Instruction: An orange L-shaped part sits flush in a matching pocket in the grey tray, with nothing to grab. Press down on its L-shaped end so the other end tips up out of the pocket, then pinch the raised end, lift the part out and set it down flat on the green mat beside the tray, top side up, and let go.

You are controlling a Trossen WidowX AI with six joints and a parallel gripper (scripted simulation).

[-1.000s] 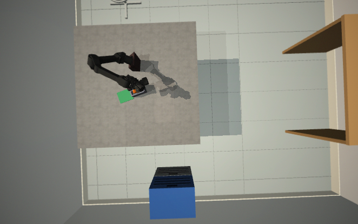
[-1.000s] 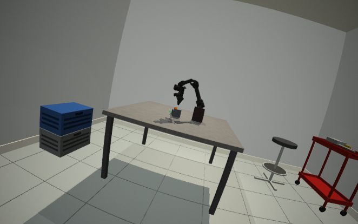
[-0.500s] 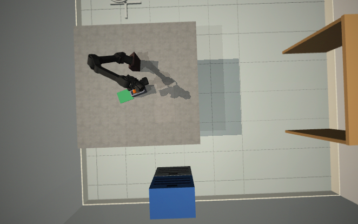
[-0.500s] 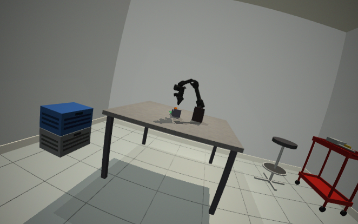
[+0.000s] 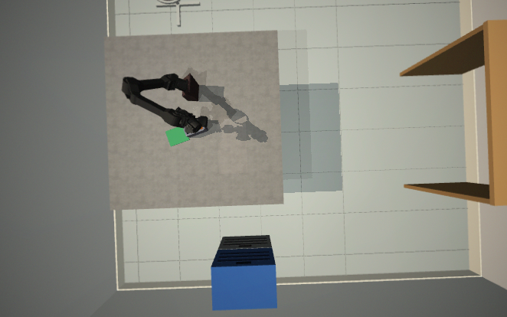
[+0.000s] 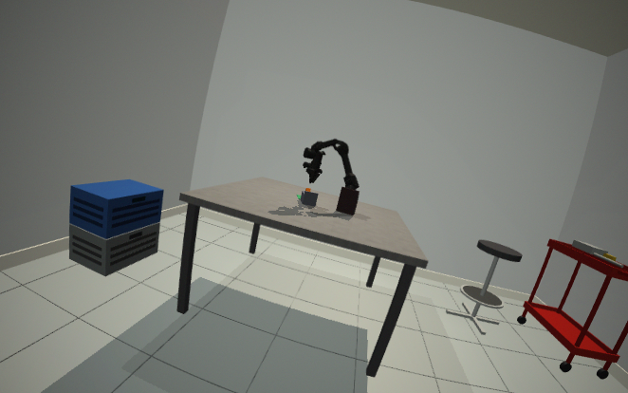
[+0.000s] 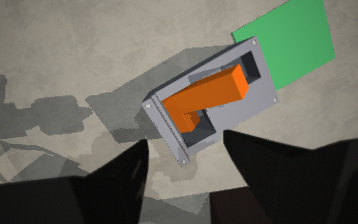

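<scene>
My gripper tip is 10 mm past the orange L-shaped part, 30 mm to the left of it and 100 mm above it. From my gripper tip the other things lie so: green mat: 40 mm ahead, 200 mm to the right, 160 mm below.
</scene>
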